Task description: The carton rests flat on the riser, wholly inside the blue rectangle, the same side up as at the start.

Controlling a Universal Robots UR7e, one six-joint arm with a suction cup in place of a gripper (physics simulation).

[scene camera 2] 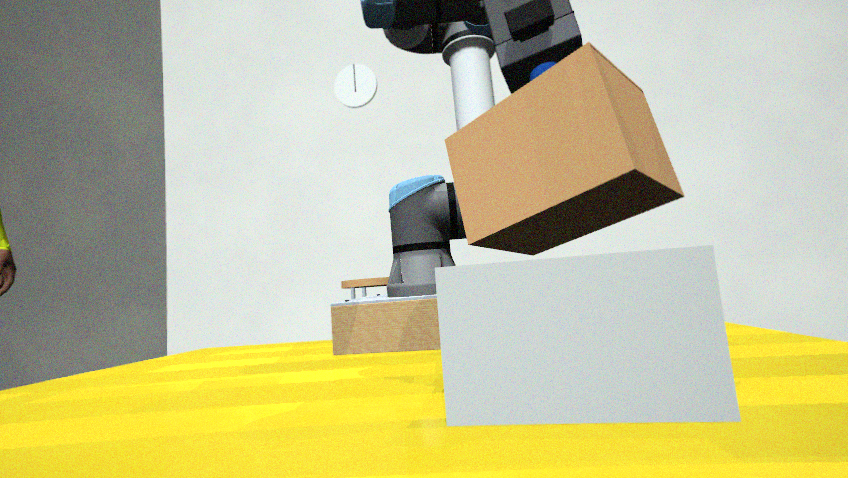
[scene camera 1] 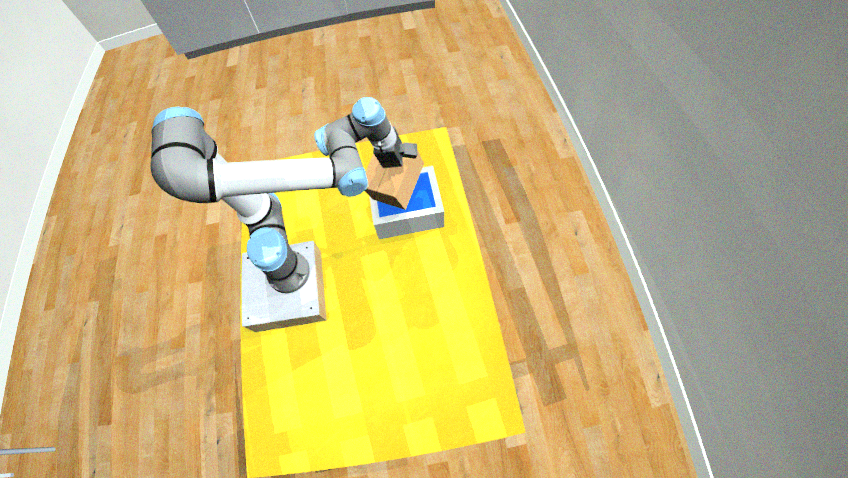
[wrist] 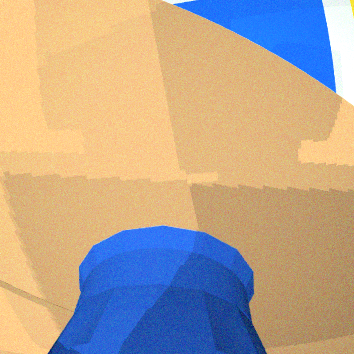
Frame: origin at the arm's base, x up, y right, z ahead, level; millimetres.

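Where they show: hand, its tool point: [scene camera 2: 555, 107] [wrist: 165, 251]; arm's base, origin of its link: [scene camera 2: 425, 293] [scene camera 1: 288, 272].
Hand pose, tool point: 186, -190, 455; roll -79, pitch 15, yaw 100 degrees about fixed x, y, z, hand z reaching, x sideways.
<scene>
Things, the pixels of their top centre, and the offset from my tool point, as dx, dy, dz. Level surfaces: height alone.
- riser, centre of its top: [wrist: 243, 123] [scene camera 2: 550, 264] [scene camera 1: 404, 194] -165, +23, +4
- blue rectangle, centre of its top: [wrist: 243, 123] [scene camera 1: 404, 194] -165, +23, +4
- yellow mat, height of its surface: dx -285
The brown carton [scene camera 1: 399, 181] [scene camera 2: 546, 148] [wrist: 110, 100] hangs tilted from my suction cup, above the riser. In the scene camera 2 view its underside is apart from the riser's top, with one lower corner nearest to it. My gripper [scene camera 2: 542, 70] [wrist: 166, 250], a blue suction cup, is on the carton's top face. The riser [scene camera 1: 409, 225] [scene camera 2: 587, 338] is a light grey block with a white top border. The blue rectangle [scene camera 1: 424, 195] [wrist: 280, 35] on its top is partly hidden by the carton.
The riser stands on a yellow mat [scene camera 1: 415, 356] [scene camera 2: 237, 415]. The arm's base plinth [scene camera 1: 282, 308] [scene camera 2: 383, 329] stands on the mat to the left of the riser. A grey cabinet [scene camera 1: 296, 17] stands at the back. A white clock [scene camera 2: 355, 86] hangs on the wall.
</scene>
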